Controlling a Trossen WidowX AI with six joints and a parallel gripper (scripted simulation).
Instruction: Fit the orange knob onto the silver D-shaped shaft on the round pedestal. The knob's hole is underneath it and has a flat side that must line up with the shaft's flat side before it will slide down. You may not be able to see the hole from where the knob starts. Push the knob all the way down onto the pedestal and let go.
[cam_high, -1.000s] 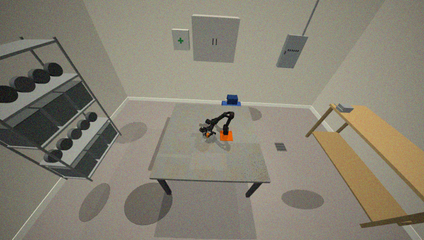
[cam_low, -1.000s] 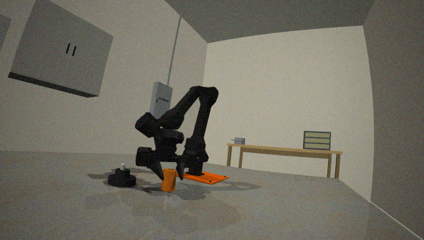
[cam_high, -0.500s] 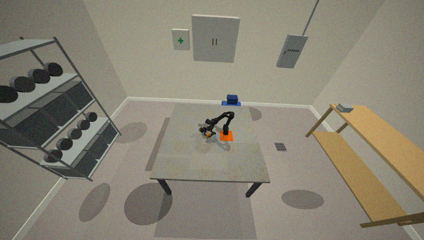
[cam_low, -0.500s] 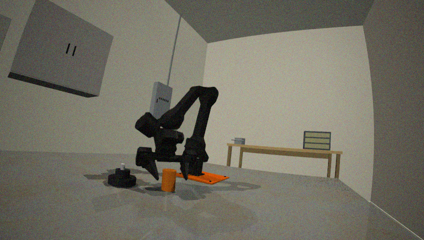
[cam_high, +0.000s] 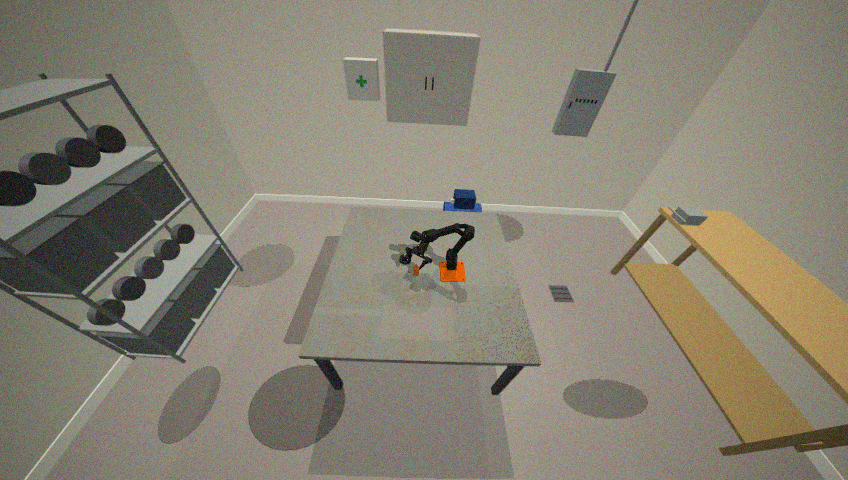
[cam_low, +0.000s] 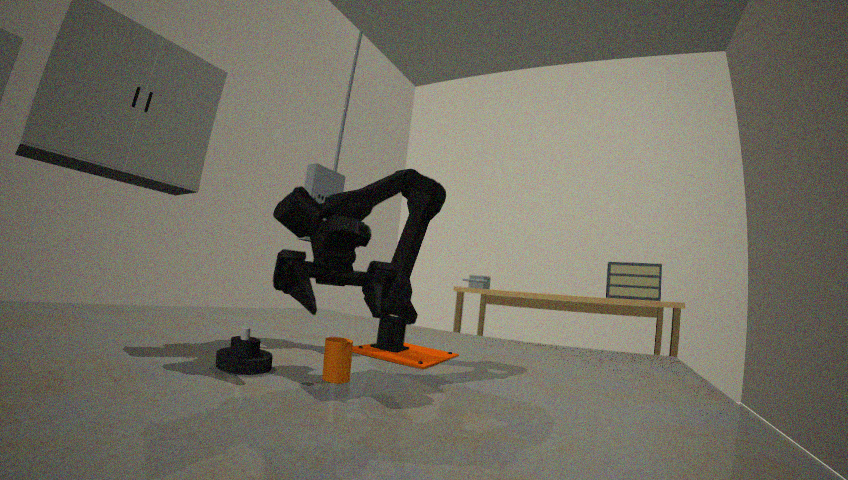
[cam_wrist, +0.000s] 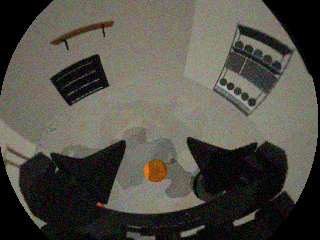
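Right now my gripper tip is 20 mm past the orange knob, 30 mm to the left of it and 60 mm above it. Also, from my gripper tip: round pedestal (50 mm ahead, 150 mm to the right, 70 mm below).
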